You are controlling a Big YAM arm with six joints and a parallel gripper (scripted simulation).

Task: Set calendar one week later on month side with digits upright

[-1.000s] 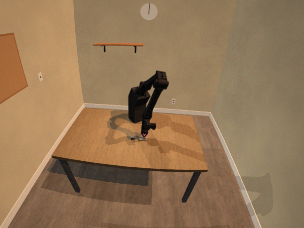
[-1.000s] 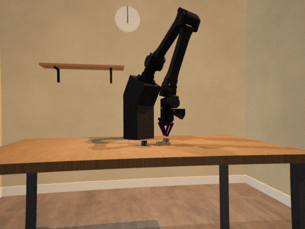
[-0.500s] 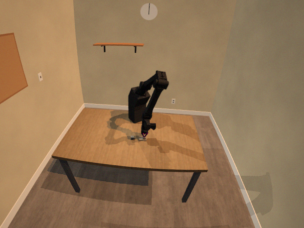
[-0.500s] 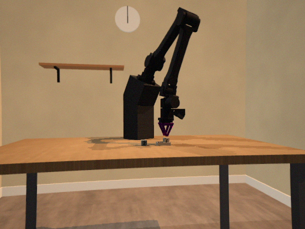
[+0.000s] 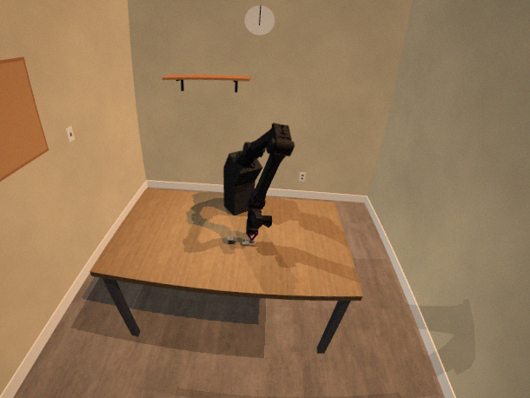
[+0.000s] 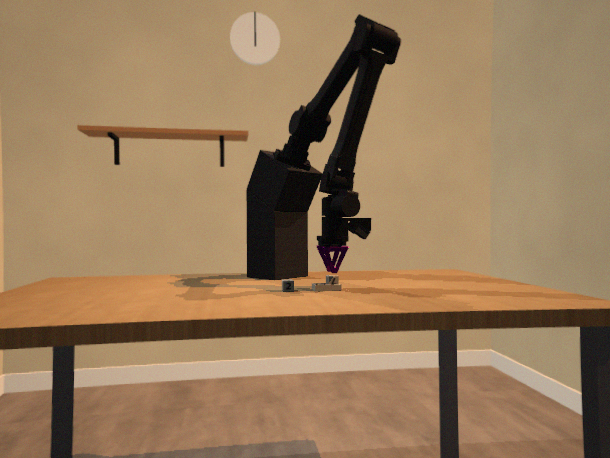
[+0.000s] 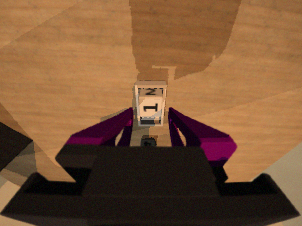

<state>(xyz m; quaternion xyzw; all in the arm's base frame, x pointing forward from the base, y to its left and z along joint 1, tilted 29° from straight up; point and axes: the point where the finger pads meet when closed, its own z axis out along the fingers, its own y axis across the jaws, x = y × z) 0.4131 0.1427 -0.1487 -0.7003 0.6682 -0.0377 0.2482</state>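
The tray lies 5 cm below my hand and 2 cm to the right of it.
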